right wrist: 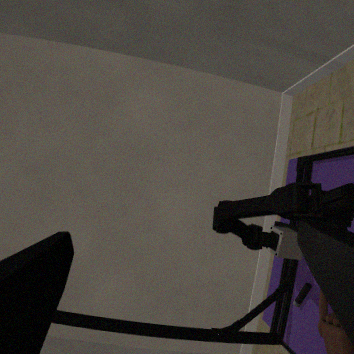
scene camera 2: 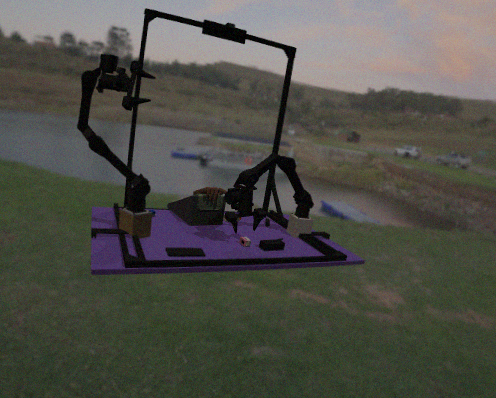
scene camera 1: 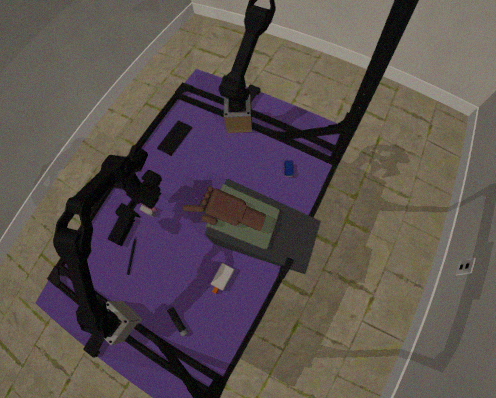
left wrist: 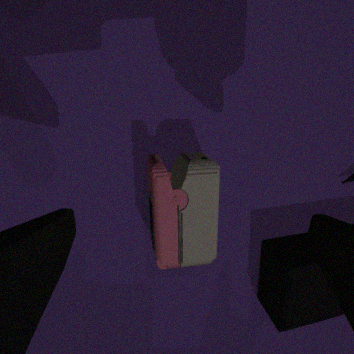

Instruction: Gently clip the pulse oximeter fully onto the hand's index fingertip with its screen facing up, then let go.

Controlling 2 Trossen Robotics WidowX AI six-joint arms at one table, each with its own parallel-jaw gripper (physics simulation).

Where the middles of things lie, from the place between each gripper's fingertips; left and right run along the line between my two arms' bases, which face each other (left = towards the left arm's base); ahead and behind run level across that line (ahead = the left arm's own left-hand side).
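From my left hand, the pulse oximeter [left wrist: 183, 204] is 1 cm ahead and 4 cm below, and the grey-green block [scene camera 1: 262, 238] is 34 cm behind, 10 cm to the right and 7 cm above. Going by its middle, the block is nearer to my left hand than to my right gripper.
As for my right gripper, it's 290 mm past the grey-green block, 370 mm to the right of it and 500 mm above it. The pulse oximeter, counted from my right hand, is 60 mm ahead, 480 mm to the left and 610 mm below.
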